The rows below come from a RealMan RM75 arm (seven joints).
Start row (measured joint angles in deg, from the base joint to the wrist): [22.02, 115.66, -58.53, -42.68, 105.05, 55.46, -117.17]
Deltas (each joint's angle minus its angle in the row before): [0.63, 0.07, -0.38, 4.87, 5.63, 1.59, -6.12]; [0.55, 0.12, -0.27, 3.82, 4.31, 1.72, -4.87]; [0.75, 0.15, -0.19, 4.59, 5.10, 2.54, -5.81]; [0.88, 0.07, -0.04, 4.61, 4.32, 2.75, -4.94]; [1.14, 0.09, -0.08, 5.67, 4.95, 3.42, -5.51]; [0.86, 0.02, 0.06, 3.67, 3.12, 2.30, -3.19]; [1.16, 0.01, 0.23, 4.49, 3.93, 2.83, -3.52]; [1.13, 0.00, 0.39, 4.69, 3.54, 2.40, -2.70]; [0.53, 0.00, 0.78, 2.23, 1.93, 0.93, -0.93]
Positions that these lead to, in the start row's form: [22.65, 115.73, -58.91, -37.81, 110.68, 57.05, -123.29]; [23.20, 115.85, -59.18, -33.99, 114.99, 58.77, -128.16]; [23.95, 116.00, -59.37, -29.40, 120.09, 61.31, -133.97]; [24.83, 116.07, -59.41, -24.79, 124.41, 64.06, -138.91]; [25.97, 116.16, -59.49, -19.12, 129.36, 67.48, -144.42]; [26.83, 116.18, -59.43, -15.45, 132.48, 69.78, -147.61]; [27.99, 116.19, -59.20, -10.96, 136.41, 72.61, -151.13]; [29.12, 116.19, -58.81, -6.27, 139.95, 75.01, -153.83]; [29.65, 116.19, -58.03, -4.04, 141.88, 75.94, -154.76]
